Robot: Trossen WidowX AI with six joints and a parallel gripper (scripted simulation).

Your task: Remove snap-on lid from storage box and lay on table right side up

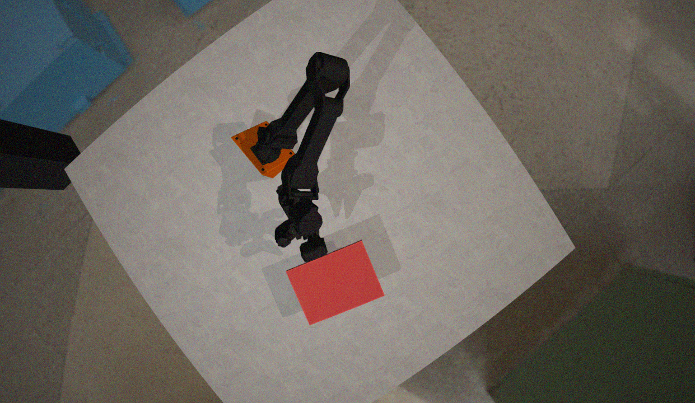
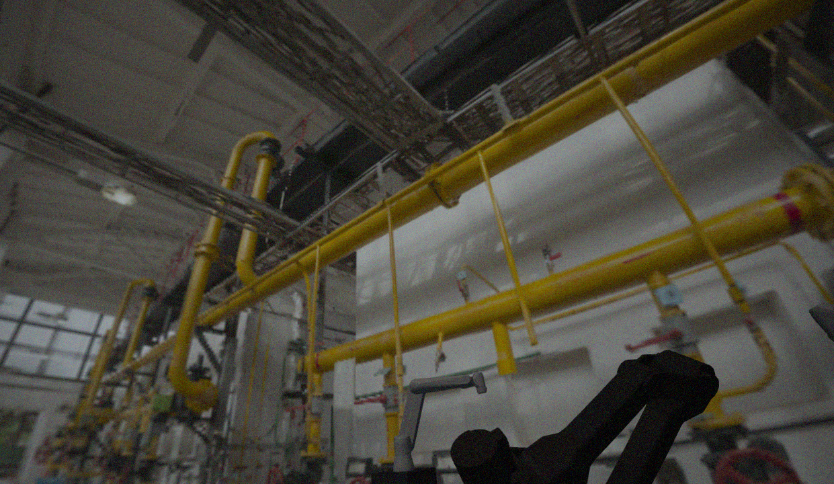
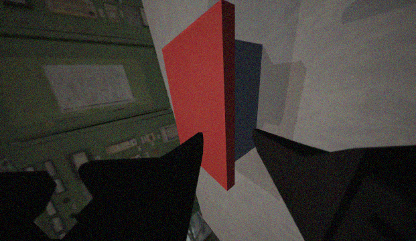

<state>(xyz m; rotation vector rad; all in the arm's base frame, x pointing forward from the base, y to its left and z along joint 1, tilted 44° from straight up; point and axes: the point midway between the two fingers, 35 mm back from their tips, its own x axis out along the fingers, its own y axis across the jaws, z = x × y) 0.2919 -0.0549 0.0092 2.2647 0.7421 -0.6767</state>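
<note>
The red lid is 100 mm ahead of my gripper tip, 30 mm to the right of it and 30 mm below it. Round my gripper tip: storage box (100 mm ahead, 80 mm below, 30 mm to the right).
</note>
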